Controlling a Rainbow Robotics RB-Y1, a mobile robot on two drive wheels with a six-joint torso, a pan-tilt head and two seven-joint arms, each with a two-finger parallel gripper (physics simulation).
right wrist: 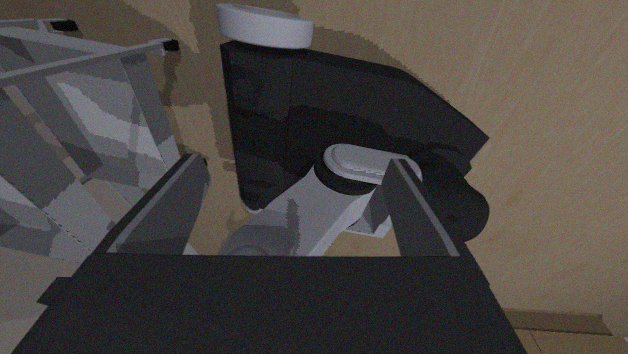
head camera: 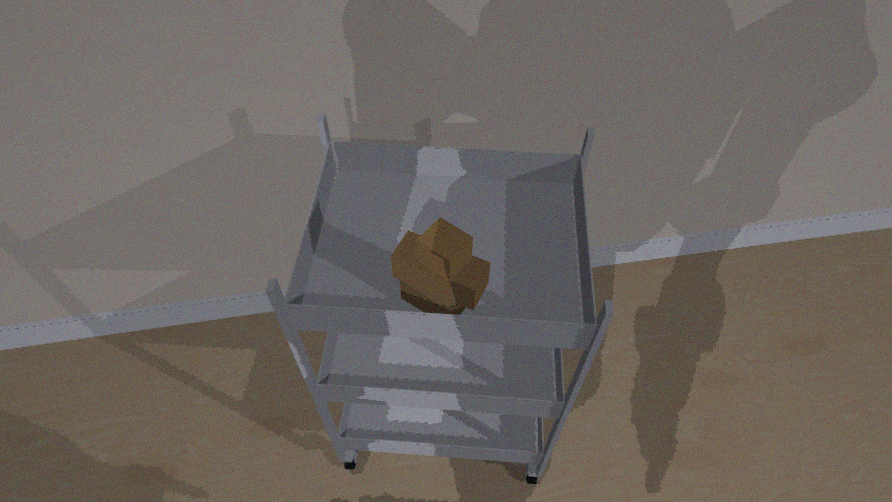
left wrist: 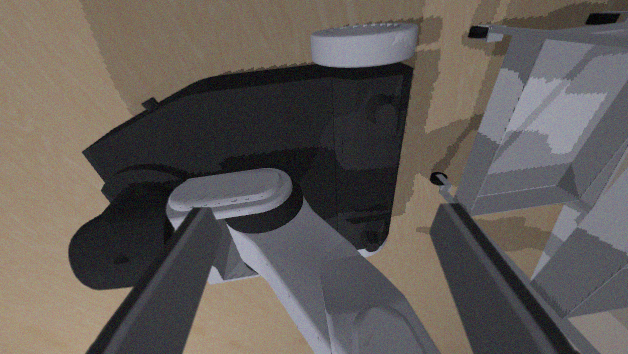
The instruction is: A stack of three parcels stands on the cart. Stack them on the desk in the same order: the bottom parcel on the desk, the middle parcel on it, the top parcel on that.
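Places are measured from the robot's base along level axes (x ahead, y left, z up), in centimetres.
Pixels of known places: left gripper, between the fingertips: (left wrist: 322,219); right gripper, between the fingertips: (right wrist: 297,169).
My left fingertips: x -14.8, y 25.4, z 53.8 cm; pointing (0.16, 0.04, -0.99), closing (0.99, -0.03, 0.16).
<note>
Behind a point stands the place of what it marks.
The three brown parcels (head camera: 440,268) @[x 32.8, y 3.9, z 78.5 cm] stand stacked near the front wall of the cart's top tray in the head view, turned at different angles; their edges partly merge in the dim light. The grey cart (head camera: 524,330) @[x 28.7, y -8.1, z 70.5 cm] (left wrist: 520,199) @[x 46.8, y -17.6, z 16.7 cm] (right wrist: 145,95) @[x 28.7, y -8.5, z 17.4 cm] also shows in both wrist views. My left gripper (left wrist: 322,219) @[x -14.8, y 25.4, z 53.8 cm] is open and empty, with floor and my own base behind its fingers. My right gripper (right wrist: 297,169) @[x -14.5, y -24.6, z 53.7 cm] is open and empty, also over my base, with the cart to the left in its view. Neither gripper shows in the head view. I cannot make out the desk for certain.
The cart has two lower shelves and raised corner posts. A wall with a pale baseboard (head camera: 811,232) @[x 105.9, y -101.1, z 3.3 cm] runs behind it. My dark wheeled base (left wrist: 260,120) @[x -21.6, y 16.3, z 16.9 cm] (right wrist: 340,90) @[x -18.3, y -18.2, z 16.9 cm] stands close to the cart. A brown edge (right wrist: 555,319) @[x -215.5, y 112.1, z 5.8 cm] shows at the lower right of the right wrist view.
</note>
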